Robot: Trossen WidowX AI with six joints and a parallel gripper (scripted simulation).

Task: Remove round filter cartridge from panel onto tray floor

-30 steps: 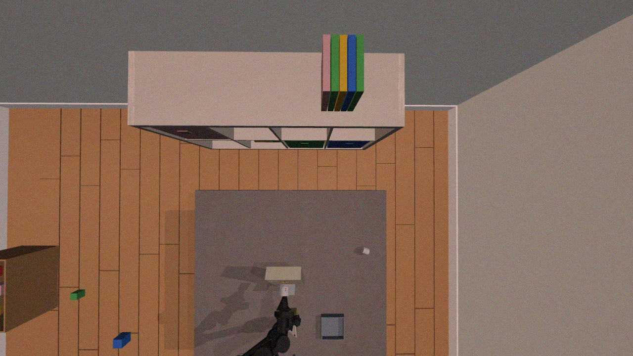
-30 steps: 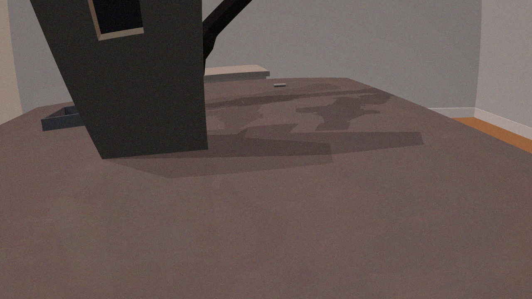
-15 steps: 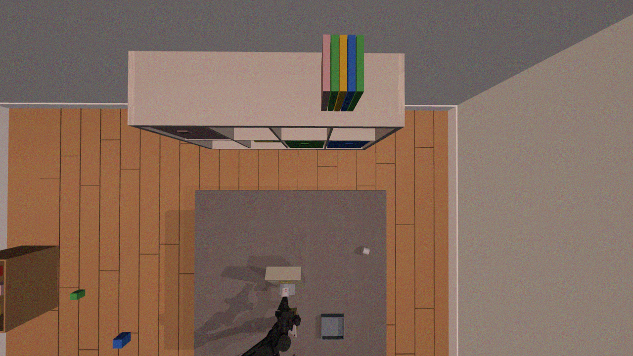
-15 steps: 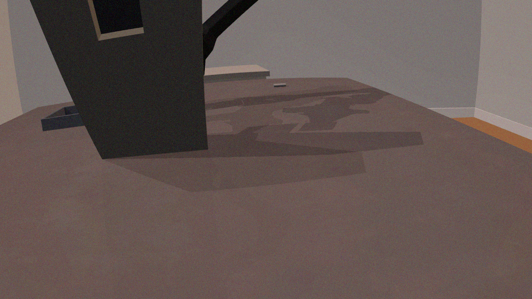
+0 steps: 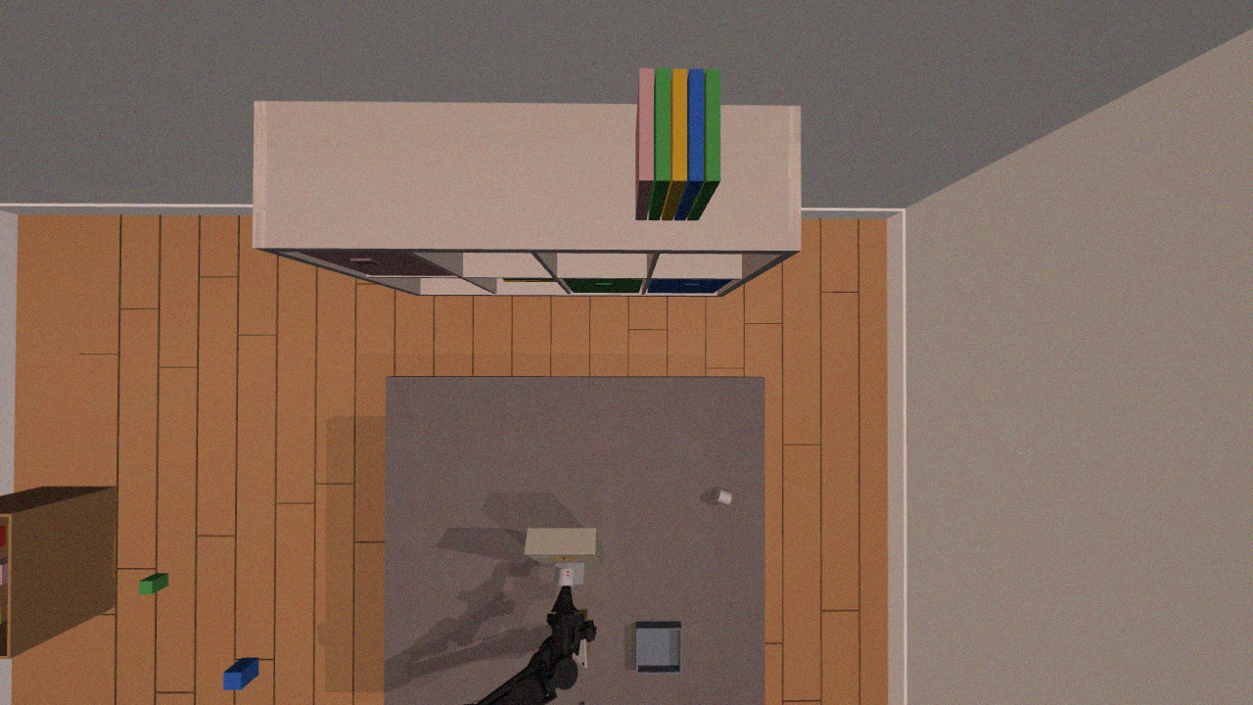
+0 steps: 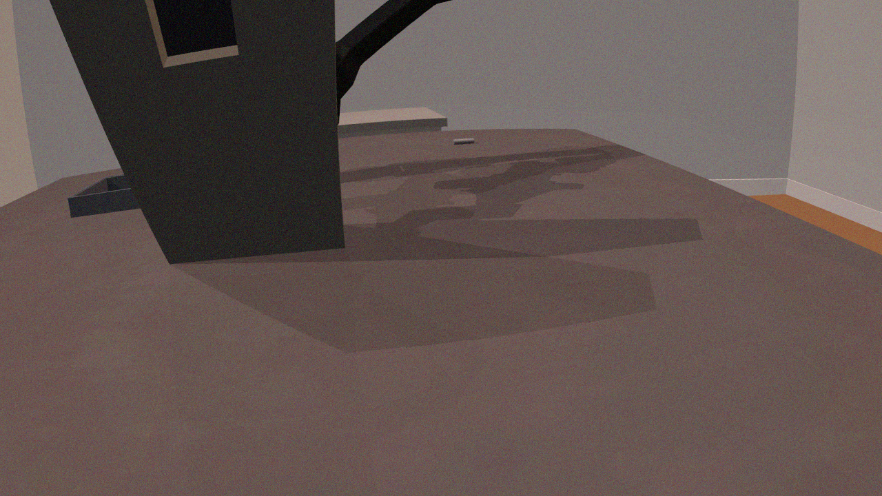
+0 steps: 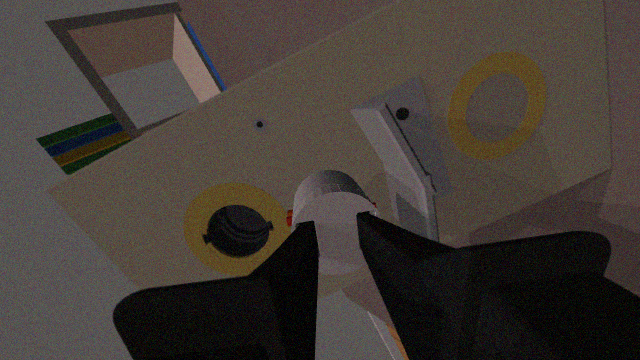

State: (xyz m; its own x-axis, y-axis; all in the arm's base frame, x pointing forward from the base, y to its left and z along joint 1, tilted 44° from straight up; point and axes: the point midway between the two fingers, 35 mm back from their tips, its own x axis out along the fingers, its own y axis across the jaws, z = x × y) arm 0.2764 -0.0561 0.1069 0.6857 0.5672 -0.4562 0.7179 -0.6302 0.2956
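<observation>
The round filter cartridge lies 1 cm below my gripper tip and 1 cm ahead of it. The rest, counted from my gripper tip: beige service panel (5 cm below, 5 cm ahead, 1 cm to the left); grey tray (32 cm to the right, 30 cm behind, 20 cm below); small grey ledge (7 cm below).
</observation>
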